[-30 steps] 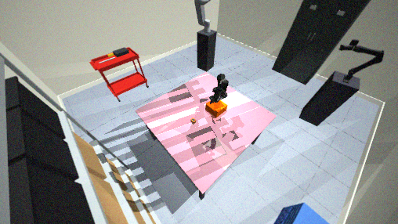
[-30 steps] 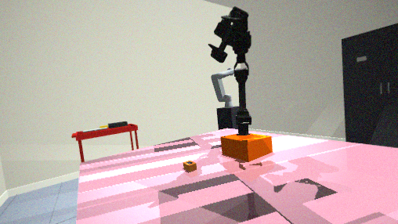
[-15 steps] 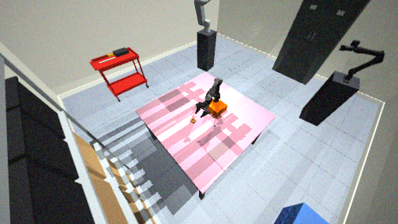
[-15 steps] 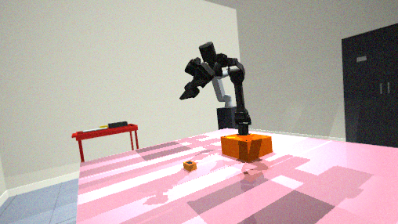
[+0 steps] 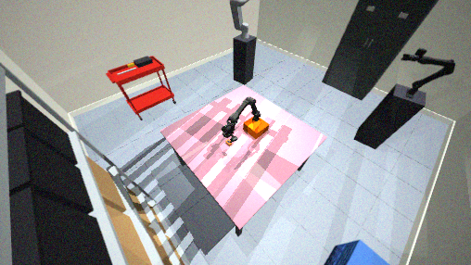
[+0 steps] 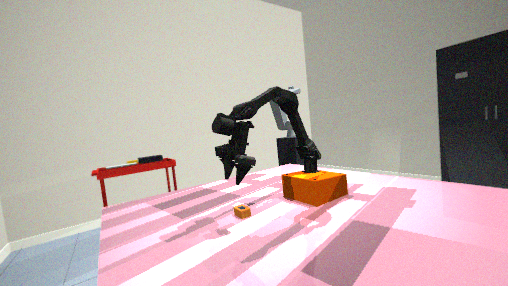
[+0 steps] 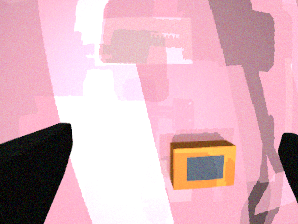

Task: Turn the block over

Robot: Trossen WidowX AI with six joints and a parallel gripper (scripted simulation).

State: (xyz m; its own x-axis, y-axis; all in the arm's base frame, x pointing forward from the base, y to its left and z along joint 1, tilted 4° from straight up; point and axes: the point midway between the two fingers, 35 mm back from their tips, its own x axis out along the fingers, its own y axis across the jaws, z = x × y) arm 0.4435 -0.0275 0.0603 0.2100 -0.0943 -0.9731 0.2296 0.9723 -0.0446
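My gripper tip is now 13 cm above the orange block, 6 cm past it and 3 cm to the left of it.
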